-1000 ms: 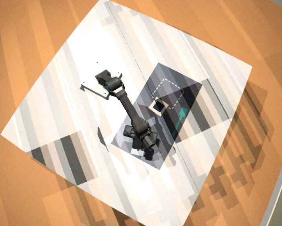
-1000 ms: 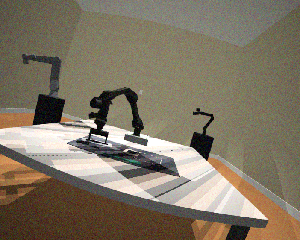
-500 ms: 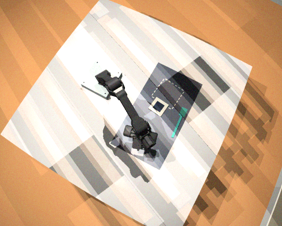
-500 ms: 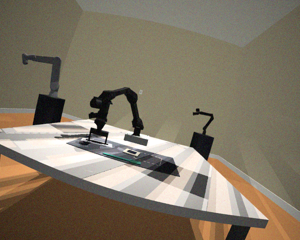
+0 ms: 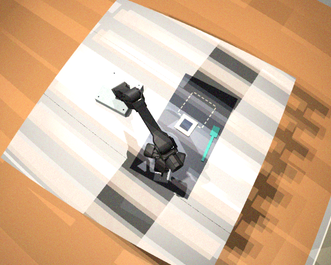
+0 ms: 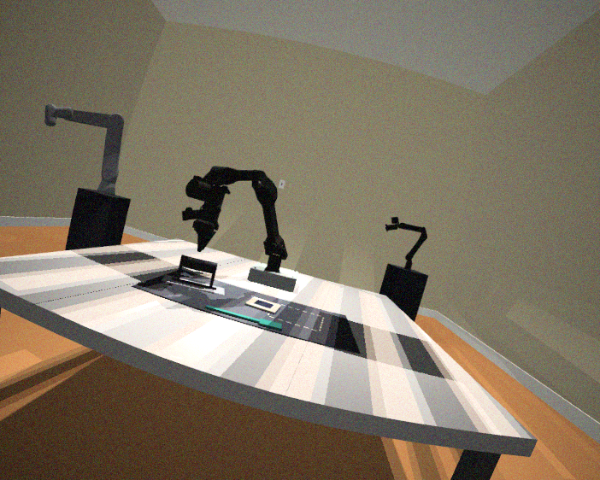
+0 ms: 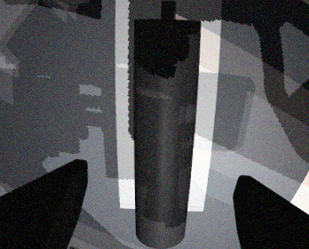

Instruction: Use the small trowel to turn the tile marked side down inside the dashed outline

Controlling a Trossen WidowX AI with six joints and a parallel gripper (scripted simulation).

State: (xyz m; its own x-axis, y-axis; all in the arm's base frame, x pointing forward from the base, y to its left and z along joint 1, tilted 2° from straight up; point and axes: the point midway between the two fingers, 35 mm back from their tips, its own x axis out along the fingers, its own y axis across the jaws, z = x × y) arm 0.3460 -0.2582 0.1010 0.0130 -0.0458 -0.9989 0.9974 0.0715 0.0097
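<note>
Right now the black-handled tool is 3 cm to the left of my gripper tip and 8 cm below it. From my gripper tip the other things lie so: cream tile (3 cm ahead, 24 cm to the left, 11 cm below); then dark mat (5 cm ahead, 21 cm to the left, 14 cm below); then teal trowel (19 cm ahead, 21 cm to the left, 11 cm below).
</note>
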